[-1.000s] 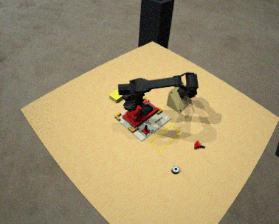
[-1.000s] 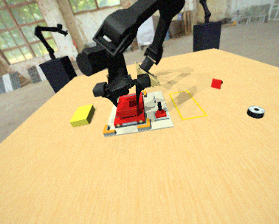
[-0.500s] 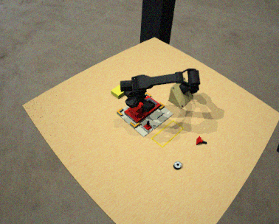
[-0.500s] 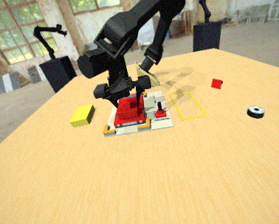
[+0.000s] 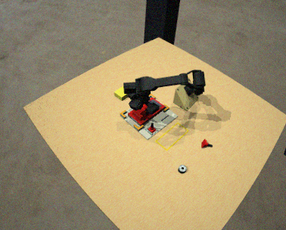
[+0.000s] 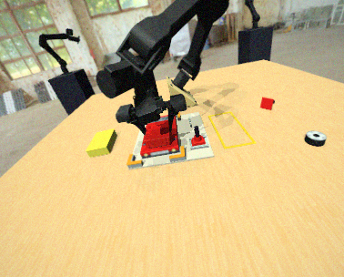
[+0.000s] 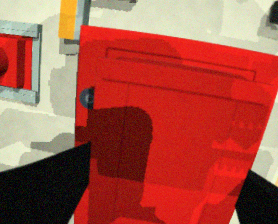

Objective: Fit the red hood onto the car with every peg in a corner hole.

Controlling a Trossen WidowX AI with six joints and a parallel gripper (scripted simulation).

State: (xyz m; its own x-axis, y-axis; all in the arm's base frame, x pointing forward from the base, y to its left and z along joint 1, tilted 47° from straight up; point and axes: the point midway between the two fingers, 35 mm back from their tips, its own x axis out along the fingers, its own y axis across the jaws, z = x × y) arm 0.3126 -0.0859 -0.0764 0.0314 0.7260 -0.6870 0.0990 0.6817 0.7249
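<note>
Now: gripper tip 1 cm below the red hood. From my gripper tip the other things lie so: white ring 14 cm ahead, 38 cm to the left, 3 cm below; grey engine block 1 cm to the left, 1 cm below; yellow block 7 cm behind, 20 cm to the right, 2 cm below.
</note>
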